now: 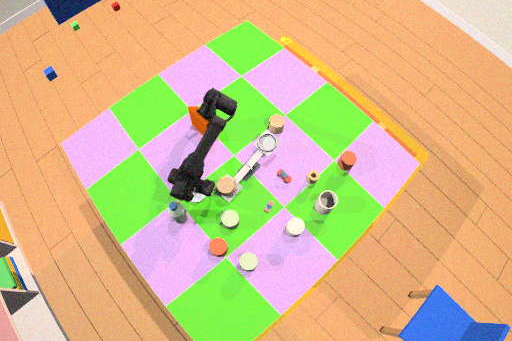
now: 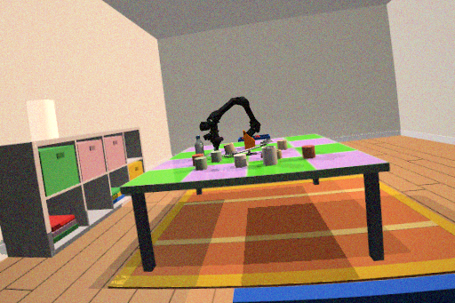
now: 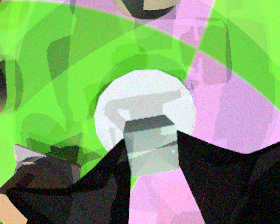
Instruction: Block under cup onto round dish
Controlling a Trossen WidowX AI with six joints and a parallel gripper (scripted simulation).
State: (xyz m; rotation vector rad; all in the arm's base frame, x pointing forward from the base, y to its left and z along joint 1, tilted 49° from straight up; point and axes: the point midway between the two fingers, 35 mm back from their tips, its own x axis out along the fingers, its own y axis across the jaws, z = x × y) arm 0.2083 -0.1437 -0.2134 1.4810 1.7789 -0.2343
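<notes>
Right now my gripper tip is 4 cm above the round dish. Also, from my gripper tip: toy car 22 cm ahead, 33 cm to the left, 3 cm below; grey block 1 cm above; small grey balance 9 cm ahead, 24 cm to the left, 2 cm below.
</notes>
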